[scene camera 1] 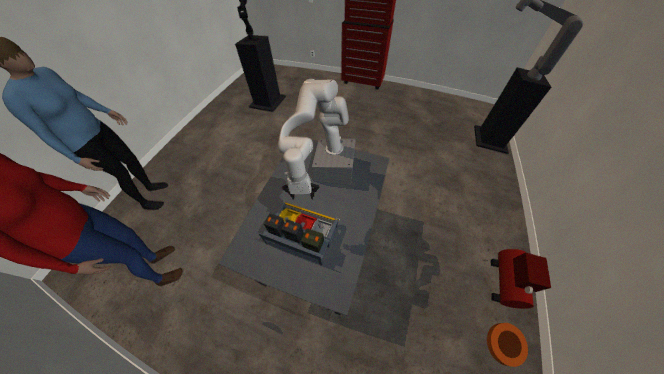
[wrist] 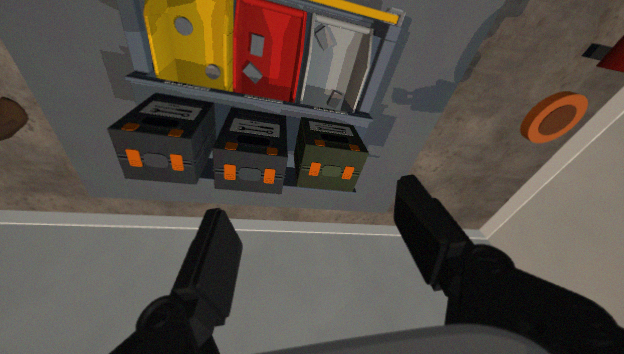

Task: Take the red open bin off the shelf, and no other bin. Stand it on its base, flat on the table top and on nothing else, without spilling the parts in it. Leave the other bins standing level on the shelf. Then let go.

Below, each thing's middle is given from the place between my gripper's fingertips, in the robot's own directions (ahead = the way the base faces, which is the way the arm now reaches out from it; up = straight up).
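Grey bin [wrist: 344,66]: my hand is 35 cm above it, 7 cm to the right of it and 1 cm short of it.
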